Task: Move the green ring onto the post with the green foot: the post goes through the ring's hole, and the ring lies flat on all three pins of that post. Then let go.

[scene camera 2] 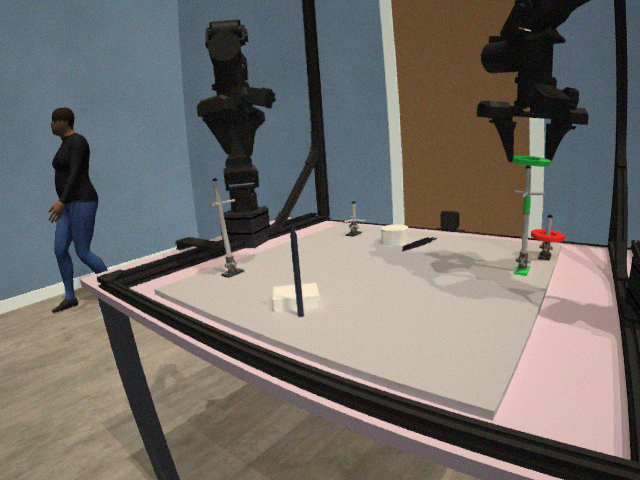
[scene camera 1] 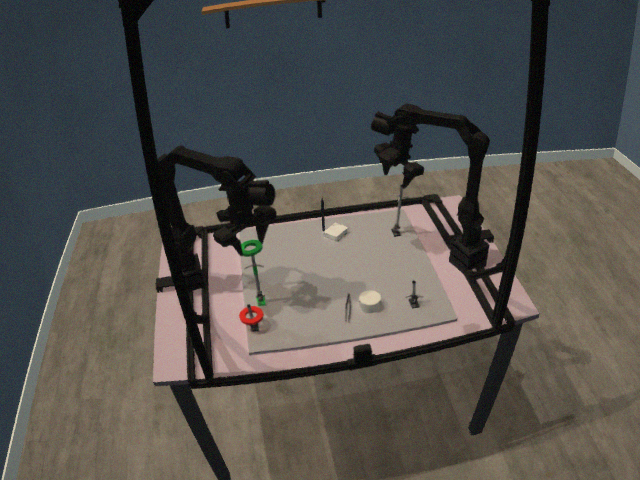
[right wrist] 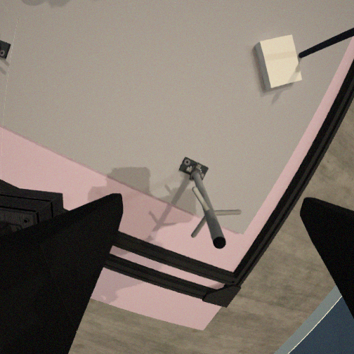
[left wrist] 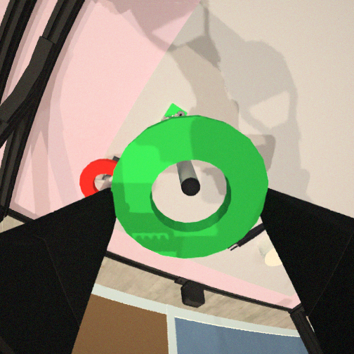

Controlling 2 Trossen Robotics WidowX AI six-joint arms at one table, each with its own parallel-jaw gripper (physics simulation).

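Places are measured from the left arm's base along level axes (x ahead, y left, z up), in millimetres.
Where they show: left gripper, fingertip midpoint: point(scene camera 2: 529, 162) point(scene camera 1: 251, 249); right gripper, fingertip midpoint: point(scene camera 2: 239, 155) point(scene camera 1: 394, 181); left arm's base at its link origin: point(scene camera 1: 185, 265); right arm's base at its link origin: point(scene camera 2: 243, 210) point(scene camera 1: 470, 242).
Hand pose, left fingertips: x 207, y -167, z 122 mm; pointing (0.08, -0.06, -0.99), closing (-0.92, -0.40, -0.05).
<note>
Things, the pixels of their top centre, and the offset from my left fingertips. "spot": a spot on its surface instead.
- green ring at its top centre: point(scene camera 2: 530, 156) point(scene camera 1: 249, 245) dx -2, dy +3, dz +12 mm
- tall post with the green foot, surface spot: point(scene camera 2: 525, 232) point(scene camera 1: 257, 281) spot: dx +3, dy +4, dz -123 mm
- tall post at a spot on its surface: point(scene camera 2: 223, 227) point(scene camera 1: 397, 209) spot: dx +544, dy +171, dz -102 mm
- red ring at its top centre: point(scene camera 2: 547, 232) point(scene camera 1: 251, 314) dx -47, dy -104, dz -146 mm
- bare short post at a spot on its surface: point(scene camera 2: 353, 211) point(scene camera 1: 412, 287) spot: dx +428, dy -183, dz -135 mm
- round cream block at its top centre: point(scene camera 2: 394, 227) point(scene camera 1: 369, 297) dx +304, dy -145, dz -164 mm
- cream box at its top centre: point(scene camera 2: 295, 291) point(scene camera 1: 335, 229) dx +338, dy +243, dz -179 mm
The green ring point(scene camera 1: 251, 253) point(scene camera 2: 540, 162) point(left wrist: 200, 140) is level between the fingers of my left gripper point(scene camera 1: 251, 247) point(scene camera 2: 530, 160) point(left wrist: 189, 196), which is shut on it. It is right at the top of the tall post with the green foot point(scene camera 1: 256, 283) point(scene camera 2: 525, 232) point(left wrist: 190, 186). In the left wrist view the post's black tip shows inside the ring's hole, near its middle. In scene camera 2 the tip is just under the ring. The three pins are well below the ring. My right gripper point(scene camera 1: 395, 178) point(right wrist: 213, 204) is open and empty above another tall post point(scene camera 1: 399, 211) point(scene camera 2: 223, 227) point(right wrist: 201, 192).
A red ring point(scene camera 1: 251, 321) point(scene camera 2: 547, 238) point(left wrist: 87, 182) rests on a short post beside the green-footed one. A bare short post point(scene camera 1: 413, 291) point(scene camera 2: 353, 211), a round cream block point(scene camera 1: 370, 302) point(scene camera 2: 394, 236), dark pens point(scene camera 1: 347, 308) point(scene camera 2: 295, 268) and a cream box point(scene camera 1: 336, 231) point(scene camera 2: 308, 298) stand elsewhere.
</note>
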